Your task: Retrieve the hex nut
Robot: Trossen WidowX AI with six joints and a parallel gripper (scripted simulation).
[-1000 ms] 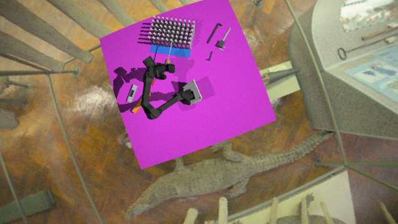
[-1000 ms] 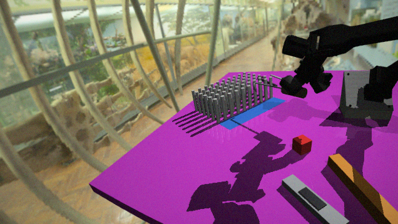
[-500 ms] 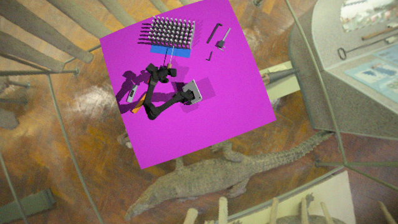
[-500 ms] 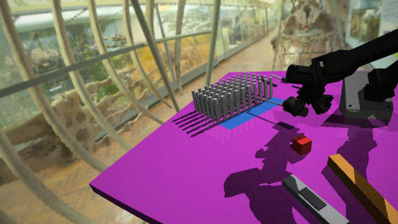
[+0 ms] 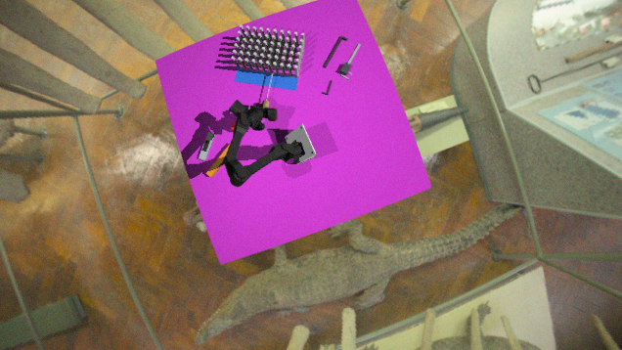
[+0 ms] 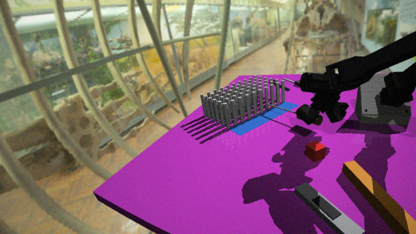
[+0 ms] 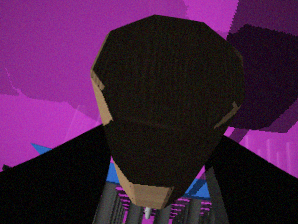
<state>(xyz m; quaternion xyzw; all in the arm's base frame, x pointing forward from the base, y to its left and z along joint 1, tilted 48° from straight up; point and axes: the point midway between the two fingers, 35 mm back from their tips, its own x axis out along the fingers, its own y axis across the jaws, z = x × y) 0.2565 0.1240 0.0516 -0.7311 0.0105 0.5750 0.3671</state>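
My gripper tip is now 180 mm short of the blue taped strip, 50 mm to the left of it and 30 mm above it. From my gripper tip the other things lie so: red cube 40 mm behind, 190 mm to the left, 10 mm below; small hook 10 mm ahead, 360 mm to the right, 30 mm below; brown-handled tool 90 mm ahead, 50 mm to the right.
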